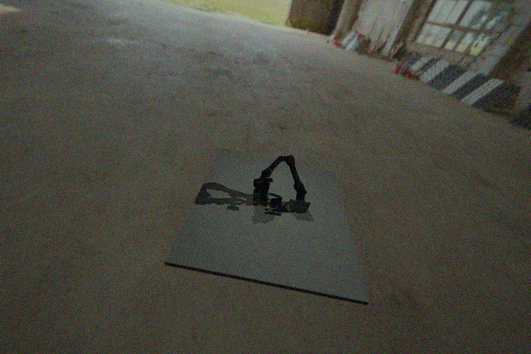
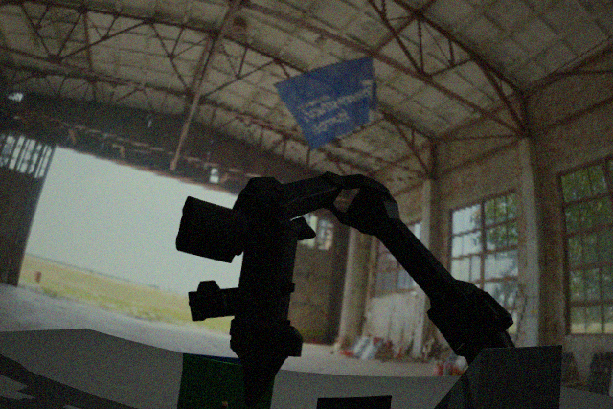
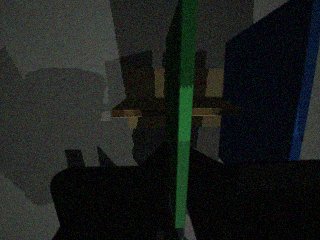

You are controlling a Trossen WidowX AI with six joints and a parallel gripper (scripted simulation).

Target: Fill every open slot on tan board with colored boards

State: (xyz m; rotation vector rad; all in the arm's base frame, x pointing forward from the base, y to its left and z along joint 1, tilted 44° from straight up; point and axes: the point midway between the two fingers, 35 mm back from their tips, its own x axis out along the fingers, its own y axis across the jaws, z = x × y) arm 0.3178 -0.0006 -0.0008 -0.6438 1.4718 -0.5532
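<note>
Now: the green board 30 mm ahead of my gripper tip. From my gripper tip the other things lie so: tan board (30 mm below, 30 mm ahead, 20 mm to the right); dark flat piece (120 mm behind, 30 mm below, 10 mm to the right); blue board (50 mm to the right, 30 mm ahead).
</note>
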